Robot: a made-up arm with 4 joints.
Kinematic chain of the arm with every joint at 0, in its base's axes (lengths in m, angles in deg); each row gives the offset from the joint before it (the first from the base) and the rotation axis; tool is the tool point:
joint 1: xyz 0 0 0.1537 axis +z
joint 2: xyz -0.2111 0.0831 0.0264 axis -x
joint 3: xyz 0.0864 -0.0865 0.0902 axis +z
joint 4: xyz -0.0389 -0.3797 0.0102 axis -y
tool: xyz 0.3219 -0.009 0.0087
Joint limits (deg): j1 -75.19..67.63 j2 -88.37..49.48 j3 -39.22..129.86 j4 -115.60..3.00
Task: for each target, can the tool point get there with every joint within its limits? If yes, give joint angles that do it. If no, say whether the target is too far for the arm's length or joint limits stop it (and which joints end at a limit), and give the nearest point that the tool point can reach.
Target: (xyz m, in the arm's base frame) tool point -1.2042 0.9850 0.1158
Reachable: no: too far | nearest point -0.4365 0.3570 0.1525 | short by 0.993 m
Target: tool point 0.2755 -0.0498 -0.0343
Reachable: yes | joints -10.99 -0.91 106.65 -104.76
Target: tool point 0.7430 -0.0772 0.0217
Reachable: no: joint limits stop it (at a limit: joint 1, joint 4) | nearest point 0.4397 -0.0925 0.0761 | short by 0.308 m
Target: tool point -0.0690 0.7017 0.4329
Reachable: no: joint limits stop it (at a limit: joint 3, joint 4) | nearest point -0.0444 0.4511 0.3306 | short by 0.272 m
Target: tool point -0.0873 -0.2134 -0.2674
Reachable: yes | joints 2.14 -44.14 -23.19 -44.03
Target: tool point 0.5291 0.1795 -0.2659
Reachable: no: joint limits stop it (at a limit: joint 2) | nearest point 0.3260 0.1106 -0.1655 | short by 0.237 m
